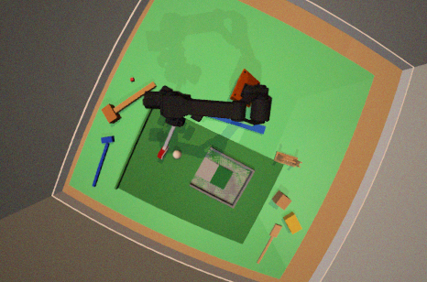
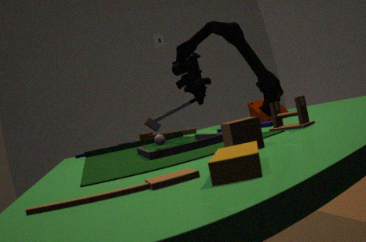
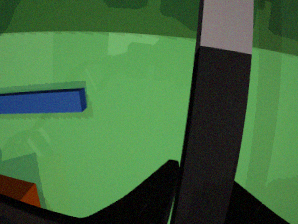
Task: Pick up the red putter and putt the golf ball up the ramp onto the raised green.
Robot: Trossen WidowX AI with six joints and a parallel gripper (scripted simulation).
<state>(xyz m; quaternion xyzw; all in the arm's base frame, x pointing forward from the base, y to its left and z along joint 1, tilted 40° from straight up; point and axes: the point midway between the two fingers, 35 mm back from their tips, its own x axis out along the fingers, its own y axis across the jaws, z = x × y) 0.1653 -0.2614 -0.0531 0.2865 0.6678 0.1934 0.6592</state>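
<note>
Now: gripper tip 12 cm short of the red putter, 1 cm to the left of it and 1 cm above it. The rest, counted from my gripper tip: blue putter 41 cm ahead, 33 cm to the right, 11 cm below; then white golf ball 23 cm ahead, 3 cm to the left, 10 cm below; then brown block 26 cm ahead, 60 cm to the left, 10 cm below.
</note>
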